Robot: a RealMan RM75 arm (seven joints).
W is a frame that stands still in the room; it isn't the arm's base.
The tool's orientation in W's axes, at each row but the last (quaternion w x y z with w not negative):
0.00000 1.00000 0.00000 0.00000
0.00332 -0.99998 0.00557 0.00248
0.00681 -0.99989 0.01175 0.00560
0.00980 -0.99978 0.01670 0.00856
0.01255 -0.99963 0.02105 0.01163
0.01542 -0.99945 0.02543 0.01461
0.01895 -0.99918 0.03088 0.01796
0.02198 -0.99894 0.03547 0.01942
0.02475 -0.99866 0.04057 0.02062
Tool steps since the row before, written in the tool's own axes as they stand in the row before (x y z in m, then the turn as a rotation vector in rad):
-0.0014 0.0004 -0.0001 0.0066 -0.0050 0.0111
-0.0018 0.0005 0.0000 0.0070 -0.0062 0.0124
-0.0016 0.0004 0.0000 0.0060 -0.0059 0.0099
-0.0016 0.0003 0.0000 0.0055 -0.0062 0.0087
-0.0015 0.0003 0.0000 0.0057 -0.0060 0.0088
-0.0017 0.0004 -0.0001 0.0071 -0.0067 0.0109
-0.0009 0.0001 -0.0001 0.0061 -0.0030 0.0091
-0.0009 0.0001 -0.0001 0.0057 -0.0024 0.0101
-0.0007 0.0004 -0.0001 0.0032 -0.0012 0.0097
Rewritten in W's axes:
-0.0014 -0.0004 0.0001 0.0066 0.0050 -0.0111
-0.0018 -0.0005 0.0000 0.0070 0.0062 -0.0124
-0.0016 -0.0004 0.0000 0.0060 0.0059 -0.0099
-0.0016 -0.0002 0.0000 0.0056 0.0062 -0.0087
-0.0015 -0.0002 0.0000 0.0057 0.0060 -0.0088
-0.0017 -0.0003 0.0001 0.0071 0.0067 -0.0109
-0.0009 0.0000 0.0001 0.0060 0.0030 -0.0092
-0.0009 0.0000 0.0001 0.0055 0.0025 -0.0102
-0.0007 -0.0003 0.0001 0.0029 0.0014 -0.0098

